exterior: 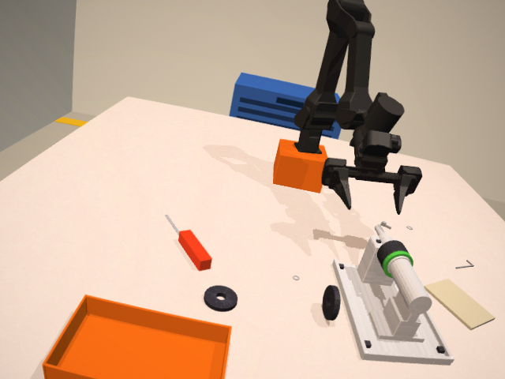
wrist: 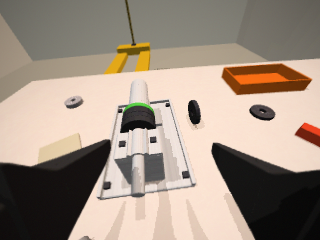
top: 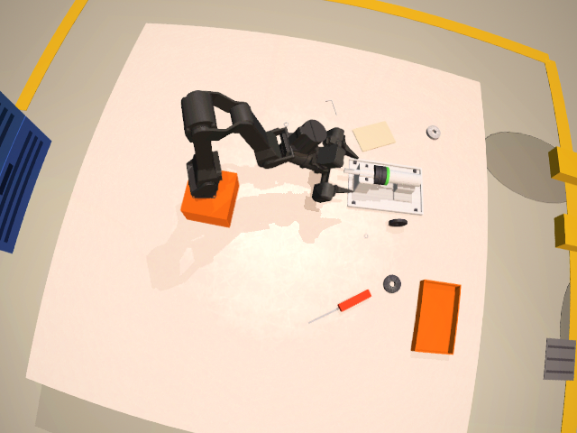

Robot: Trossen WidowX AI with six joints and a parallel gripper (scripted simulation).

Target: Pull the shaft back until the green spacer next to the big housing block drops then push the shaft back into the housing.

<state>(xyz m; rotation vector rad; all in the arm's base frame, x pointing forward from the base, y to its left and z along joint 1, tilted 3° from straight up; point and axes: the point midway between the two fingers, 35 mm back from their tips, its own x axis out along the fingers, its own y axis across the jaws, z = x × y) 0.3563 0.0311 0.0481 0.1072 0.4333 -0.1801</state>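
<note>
My gripper tip is now 6 cm short of the shaft, 2 cm to the right of it and 4 cm above it. The rest, counted from my gripper tip: beige card (10 cm ahead, 19 cm to the left, 12 cm below); black disc (14 cm ahead, 10 cm to the right, 10 cm below); green spacer (10 cm ahead, 2 cm to the left, 4 cm below).
</note>
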